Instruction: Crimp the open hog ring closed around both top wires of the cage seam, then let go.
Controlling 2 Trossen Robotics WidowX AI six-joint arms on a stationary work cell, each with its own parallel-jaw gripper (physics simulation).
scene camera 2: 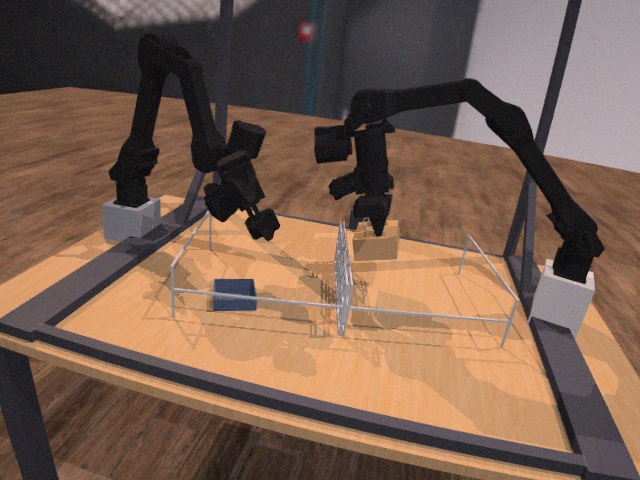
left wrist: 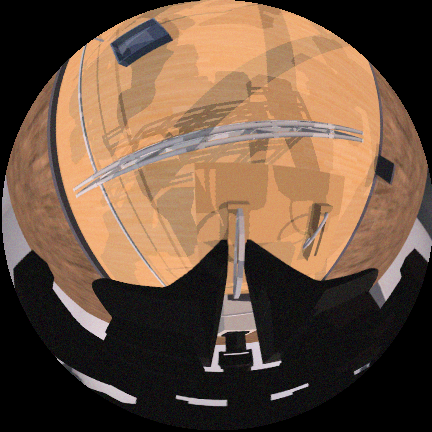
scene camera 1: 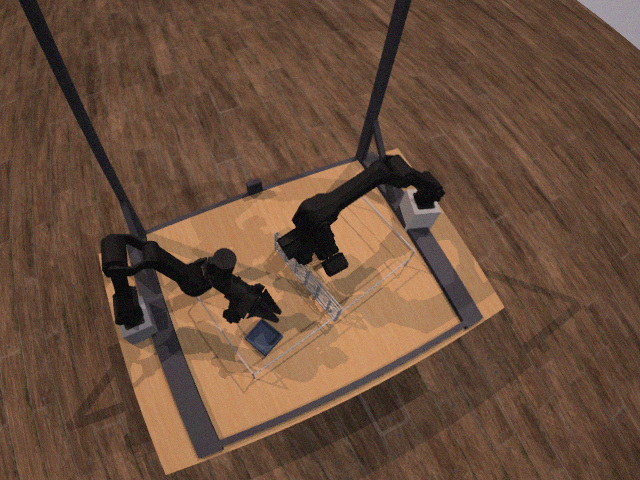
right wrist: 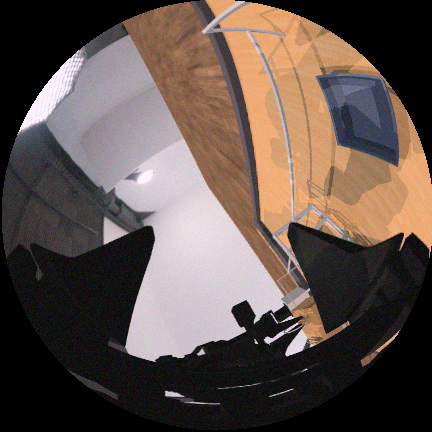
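Where they show: left gripper, between the fingertips: (scene camera 2: 379,234) (left wrist: 234,245) (scene camera 1: 324,251) (right wrist: 302,318); right gripper, between the fingertips: (scene camera 2: 261,221) (scene camera 1: 279,317) (right wrist: 222,231); left arm's base, origin of its link: (scene camera 2: 569,273) (left wrist: 234,333) (scene camera 1: 423,200) (right wrist: 288,309); right arm's base, origin of its link: (scene camera 2: 131,201) (scene camera 1: 132,316).
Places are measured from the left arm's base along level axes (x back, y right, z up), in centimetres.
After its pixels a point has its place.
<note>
My left gripper (left wrist: 234,245) @(x -37.2, y -15.8, z 2.4 cm) (scene camera 2: 372,225) @(x -37.2, y -15.8, z 2.4 cm) (scene camera 1: 308,257) is shut on an open hog ring (left wrist: 240,225) @(x -40.5, y -17.1, z 4.9 cm), a thin grey wire loop held on edge between the fingers. It hangs just above the small wooden block (scene camera 2: 376,249) @(x -36.5, y -18.0, z 0.1 cm) (left wrist: 261,181) @(x -41.4, y -15.6, z 1.4 cm), behind the cage seam. The seam is two upright wire mesh panels (scene camera 2: 343,276) @(x -39.8, y -24.5, z -4.4 cm) (scene camera 1: 314,282) @(x -40.9, y -23.4, z -1.2 cm) side by side. Their two top wires (left wrist: 225,135) run across the left wrist view, beyond the fingertips. My right gripper (scene camera 2: 264,224) @(x -52.6, y -34.6, z 6.1 cm) (scene camera 1: 270,310) @(x -52.6, y -34.6, z 6.1 cm) (right wrist: 222,231) @(x -52.6, y -34.6, z 6.1 cm) is open and empty, hanging above the left part of the table.
A second hog ring (left wrist: 316,230) @(x -40.8, y -12.4, z 4.1 cm) stands in a slot of the block. A dark blue tray (scene camera 2: 234,294) @(x -58.5, y -33.8, z -11.4 cm) (scene camera 1: 264,336) @(x -57.2, y -34.8, z -11.3 cm) (right wrist: 362,116) @(x -56.6, y -35.2, z -11.2 cm) (left wrist: 141,40) @(x -57.6, y -35.2, z -11.2 cm) lies at the left. A low wire rail (scene camera 2: 423,315) @(x -23.0, y -25.8, z -5.8 cm) (scene camera 1: 385,277) @(x -18.6, y -23.0, z -5.5 cm) fences the work area. Dark frame posts (scene camera 1: 385,71) @(x -14.2, y 26.6, z 33.7 cm) rise at the table's edges.
</note>
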